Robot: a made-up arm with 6 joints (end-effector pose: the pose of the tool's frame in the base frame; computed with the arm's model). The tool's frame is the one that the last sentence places. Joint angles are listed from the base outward.
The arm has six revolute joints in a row. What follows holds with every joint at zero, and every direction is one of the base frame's.
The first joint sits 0.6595 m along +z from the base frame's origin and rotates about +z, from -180 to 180 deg.
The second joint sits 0.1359 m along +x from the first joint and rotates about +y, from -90 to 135 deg.
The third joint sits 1.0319 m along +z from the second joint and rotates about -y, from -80.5 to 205 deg.
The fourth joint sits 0.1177 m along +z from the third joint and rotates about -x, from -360 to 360 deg.
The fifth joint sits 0.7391 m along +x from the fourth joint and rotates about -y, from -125 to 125 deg.
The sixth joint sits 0.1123 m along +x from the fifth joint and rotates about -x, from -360 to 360 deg.
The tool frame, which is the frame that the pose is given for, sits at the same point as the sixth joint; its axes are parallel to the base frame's.
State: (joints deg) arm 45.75 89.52 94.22 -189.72 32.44 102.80
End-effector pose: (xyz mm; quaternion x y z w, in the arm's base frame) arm 1384.1 1435.4 794.6 0.5348 0.4465 0.1565 0.7001
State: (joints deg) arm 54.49 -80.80 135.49 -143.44 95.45 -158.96
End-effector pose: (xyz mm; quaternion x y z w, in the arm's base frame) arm -790.0 -1221.7 370.8 0.5351 -0.6113 -0.0112 0.5829
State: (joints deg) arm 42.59 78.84 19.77 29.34 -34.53 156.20
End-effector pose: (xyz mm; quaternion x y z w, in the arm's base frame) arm 1220.5 1079.5 177.8 0.6850 0.1674 -0.6149 0.3530
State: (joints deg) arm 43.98 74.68 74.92 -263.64 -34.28 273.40
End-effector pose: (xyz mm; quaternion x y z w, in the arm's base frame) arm 1455.8 1317.5 1060.3 -0.0712 -0.0391 0.0832 0.9932
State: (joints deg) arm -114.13 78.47 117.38 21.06 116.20 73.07
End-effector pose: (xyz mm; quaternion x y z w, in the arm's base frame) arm -600.8 -1429.8 1463.6 0.8354 0.2542 0.3324 0.3564
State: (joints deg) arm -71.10 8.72 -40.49 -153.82 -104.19 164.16
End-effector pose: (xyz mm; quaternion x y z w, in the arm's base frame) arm 343.5 -855.1 1281.5 -0.1864 -0.3768 -0.2737 0.8651
